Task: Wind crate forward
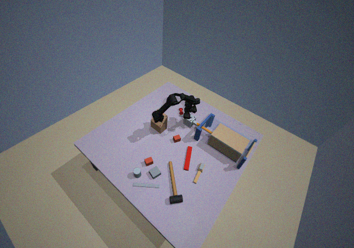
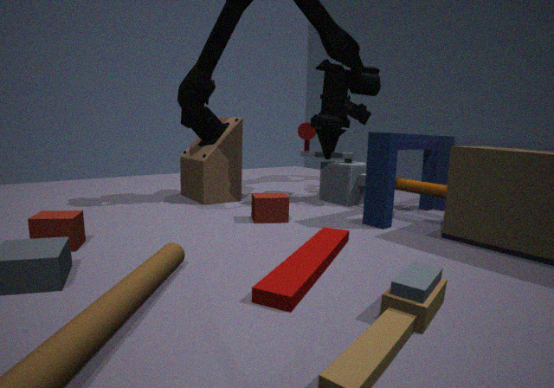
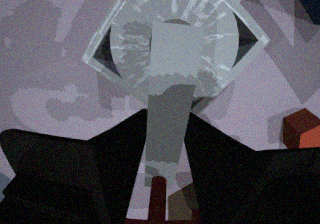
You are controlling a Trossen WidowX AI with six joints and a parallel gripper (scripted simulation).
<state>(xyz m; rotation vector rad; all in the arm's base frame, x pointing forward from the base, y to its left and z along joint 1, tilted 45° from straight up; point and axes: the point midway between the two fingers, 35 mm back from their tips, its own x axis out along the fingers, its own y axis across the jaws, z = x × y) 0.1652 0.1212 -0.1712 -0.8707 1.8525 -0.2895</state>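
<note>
Right now my gripper tip is 5 cm past the red knob, 2 cm to the left of it and 5 cm below it. From my gripper tip the other things lie so: blue front frame 20 cm ahead, 1 cm above; grey winch 3 cm ahead, 1 cm to the left, 6 cm below; winch handle 1 cm behind, 1 cm to the right, 2 cm above.
</note>
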